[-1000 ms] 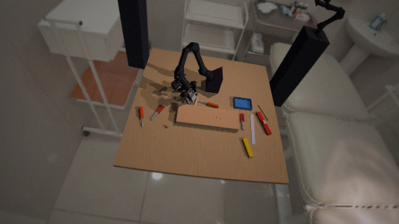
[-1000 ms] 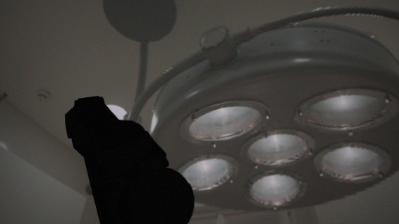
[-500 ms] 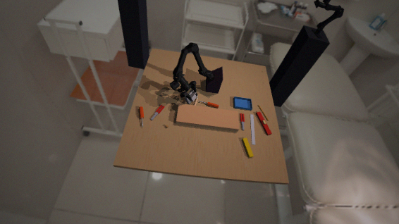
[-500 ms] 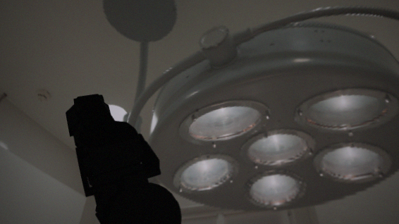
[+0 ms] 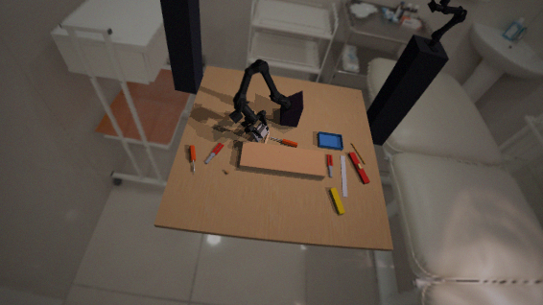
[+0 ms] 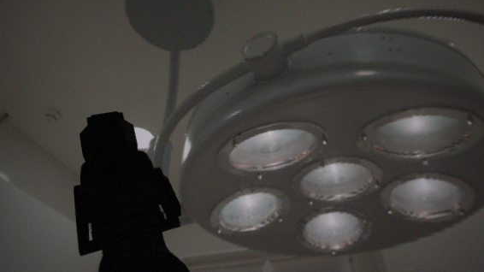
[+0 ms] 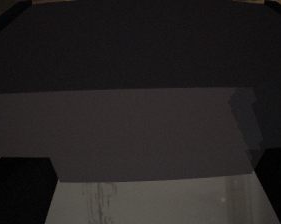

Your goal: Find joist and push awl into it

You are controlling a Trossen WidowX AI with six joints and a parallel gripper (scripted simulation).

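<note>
The brown-handled awl is 3 cm behind my gripper tip, 3 cm to the left of it and 7 cm below it. Also, from my gripper tip: green light 2 cm behind, 2 cm to the left; then blue tray 10 cm behind, 46 cm to the left, 6 cm below; then stud finder 1 cm behind, 1 cm below.
</note>
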